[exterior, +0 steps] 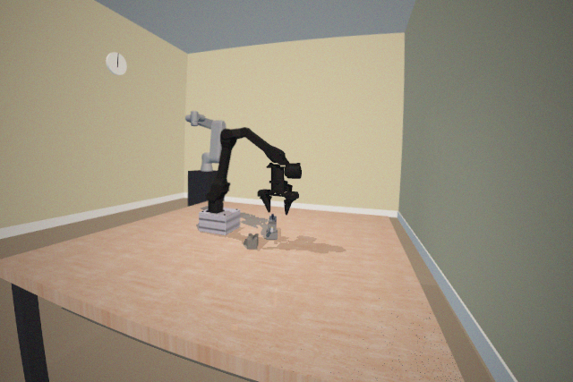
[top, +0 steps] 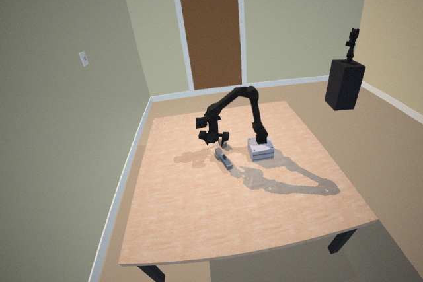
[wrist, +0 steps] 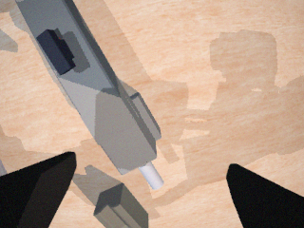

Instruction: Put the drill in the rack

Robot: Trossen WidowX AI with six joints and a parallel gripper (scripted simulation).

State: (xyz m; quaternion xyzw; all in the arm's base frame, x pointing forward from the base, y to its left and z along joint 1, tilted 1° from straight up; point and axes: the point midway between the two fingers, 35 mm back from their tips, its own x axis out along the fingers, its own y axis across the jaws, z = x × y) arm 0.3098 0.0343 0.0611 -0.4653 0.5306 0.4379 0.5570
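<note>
Now: gripper tip 60 mm above the drill and 20 mm past it. The rest, counted from my gripper tip: grey rack: 130 mm to the right, 90 mm below, 50 mm behind.
</note>
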